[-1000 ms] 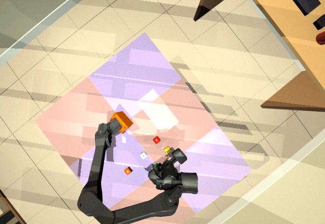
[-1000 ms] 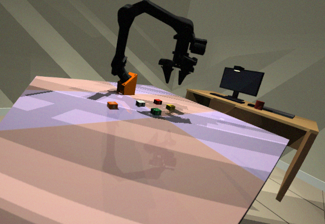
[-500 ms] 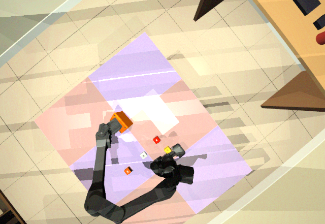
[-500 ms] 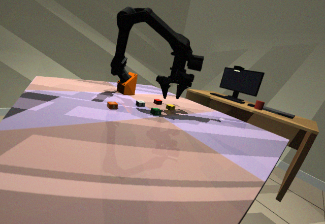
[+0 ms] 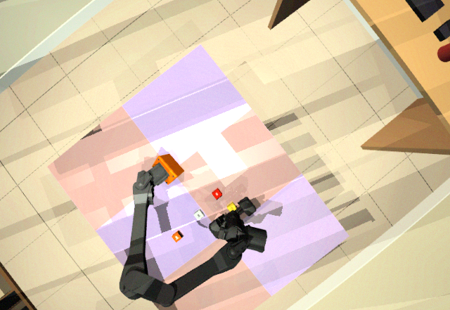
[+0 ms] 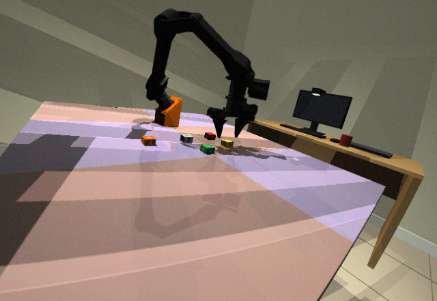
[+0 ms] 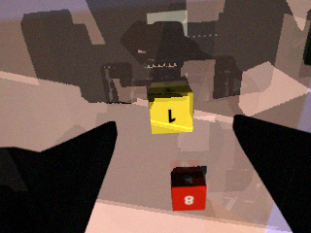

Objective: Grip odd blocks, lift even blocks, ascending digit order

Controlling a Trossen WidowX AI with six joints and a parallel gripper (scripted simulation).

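Right now my gripper tip is 2 cm above the yellow block. From my gripper tip the other things lie so: green block 5 cm ahead, 12 cm to the right, 2 cm below; red block 9 cm behind, 2 cm to the right, 2 cm below; white block 6 cm behind, 13 cm to the right, 2 cm below.
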